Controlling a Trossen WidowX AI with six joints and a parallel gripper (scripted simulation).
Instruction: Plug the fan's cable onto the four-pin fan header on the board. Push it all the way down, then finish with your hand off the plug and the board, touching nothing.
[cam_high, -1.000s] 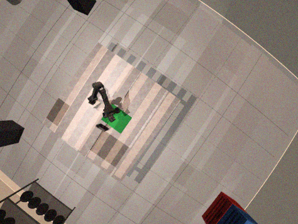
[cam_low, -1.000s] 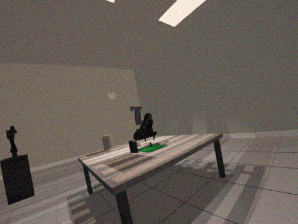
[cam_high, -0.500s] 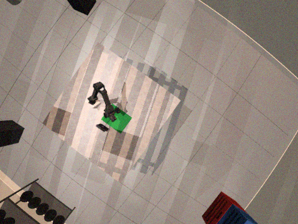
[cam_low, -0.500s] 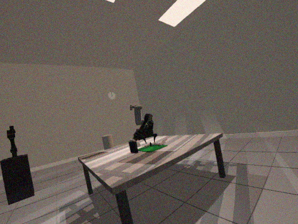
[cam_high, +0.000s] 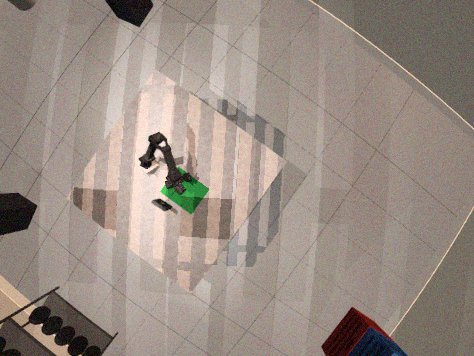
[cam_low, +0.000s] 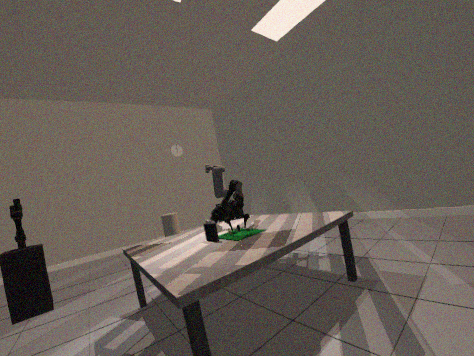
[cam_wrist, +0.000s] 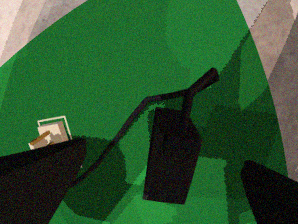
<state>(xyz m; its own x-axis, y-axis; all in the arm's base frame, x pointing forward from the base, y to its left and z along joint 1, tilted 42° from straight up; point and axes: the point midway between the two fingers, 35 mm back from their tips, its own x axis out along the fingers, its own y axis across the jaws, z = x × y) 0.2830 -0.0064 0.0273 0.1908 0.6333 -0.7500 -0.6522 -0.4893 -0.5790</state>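
My gripper tip is now 1 cm to the right of the black fan plug, 1 cm below it and 1 cm past it. Also, from my gripper tip: green board (6 cm to the right, 5 cm ahead, 3 cm below); cream four-pin fan header (6 cm to the right, 4 cm behind, 2 cm below); black fan (21 cm to the right, 4 cm behind, 4 cm above).
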